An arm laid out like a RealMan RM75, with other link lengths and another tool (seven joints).
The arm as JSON. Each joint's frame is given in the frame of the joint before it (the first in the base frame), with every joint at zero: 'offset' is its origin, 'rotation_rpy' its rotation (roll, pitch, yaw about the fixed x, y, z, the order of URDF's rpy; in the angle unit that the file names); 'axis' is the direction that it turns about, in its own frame. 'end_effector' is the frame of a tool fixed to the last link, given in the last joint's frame.
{
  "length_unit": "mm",
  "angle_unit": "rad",
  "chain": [
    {
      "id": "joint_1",
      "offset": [
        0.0,
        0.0,
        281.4
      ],
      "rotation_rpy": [
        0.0,
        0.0,
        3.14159
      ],
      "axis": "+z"
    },
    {
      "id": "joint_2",
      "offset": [
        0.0,
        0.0,
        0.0
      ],
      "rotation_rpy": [
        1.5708,
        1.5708,
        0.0
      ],
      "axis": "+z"
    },
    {
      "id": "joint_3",
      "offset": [
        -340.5,
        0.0,
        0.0
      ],
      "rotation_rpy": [
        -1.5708,
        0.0,
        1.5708
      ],
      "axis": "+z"
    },
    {
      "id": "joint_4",
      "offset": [
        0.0,
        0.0,
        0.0
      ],
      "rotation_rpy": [
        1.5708,
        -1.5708,
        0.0
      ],
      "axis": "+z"
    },
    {
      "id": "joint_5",
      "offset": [
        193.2,
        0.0,
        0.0
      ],
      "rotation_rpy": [
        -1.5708,
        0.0,
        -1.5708
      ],
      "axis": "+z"
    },
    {
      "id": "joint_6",
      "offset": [
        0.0,
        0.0,
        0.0
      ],
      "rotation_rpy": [
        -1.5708,
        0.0,
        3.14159
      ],
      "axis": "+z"
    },
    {
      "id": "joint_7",
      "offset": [
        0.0,
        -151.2,
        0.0
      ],
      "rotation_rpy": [
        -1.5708,
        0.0,
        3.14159
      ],
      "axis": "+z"
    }
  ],
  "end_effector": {
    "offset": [
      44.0,
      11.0,
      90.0
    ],
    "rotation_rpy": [
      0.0,
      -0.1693,
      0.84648
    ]
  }
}
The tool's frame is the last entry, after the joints.
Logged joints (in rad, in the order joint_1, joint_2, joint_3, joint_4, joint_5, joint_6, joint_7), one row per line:
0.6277 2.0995 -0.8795 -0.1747 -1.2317 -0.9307 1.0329
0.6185 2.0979 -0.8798 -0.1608 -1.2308 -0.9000 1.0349
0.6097 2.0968 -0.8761 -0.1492 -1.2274 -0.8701 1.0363
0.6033 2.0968 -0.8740 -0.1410 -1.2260 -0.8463 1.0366
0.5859 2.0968 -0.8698 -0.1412 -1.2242 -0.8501 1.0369
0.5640 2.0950 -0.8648 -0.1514 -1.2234 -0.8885 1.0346
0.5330 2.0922 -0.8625 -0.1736 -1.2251 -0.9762 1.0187
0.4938 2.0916 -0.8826 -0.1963 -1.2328 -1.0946 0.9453
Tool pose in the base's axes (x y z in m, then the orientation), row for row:
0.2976 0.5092 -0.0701 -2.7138 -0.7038 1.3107
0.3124 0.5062 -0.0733 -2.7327 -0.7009 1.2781
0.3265 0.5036 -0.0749 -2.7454 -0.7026 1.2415
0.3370 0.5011 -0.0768 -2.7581 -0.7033 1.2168
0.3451 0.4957 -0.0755 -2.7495 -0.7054 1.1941
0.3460 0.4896 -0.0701 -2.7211 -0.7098 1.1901
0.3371 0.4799 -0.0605 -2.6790 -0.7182 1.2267
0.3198 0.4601 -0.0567 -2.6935 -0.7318 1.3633
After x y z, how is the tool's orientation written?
As angles about the fixed x, y, z axes (roll, pitch, yaw), in radians.
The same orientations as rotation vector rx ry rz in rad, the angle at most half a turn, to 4 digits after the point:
-1.7572 -1.5883 -0.3748
-1.8013 -1.5631 -0.4037
-1.8407 -1.5322 -0.4332
-1.8706 -1.5112 -0.4560
-1.8814 -1.4906 -0.4614
-1.8595 -1.4853 -0.4443
-1.7909 -1.5131 -0.4003
-1.6768 -1.6218 -0.3578

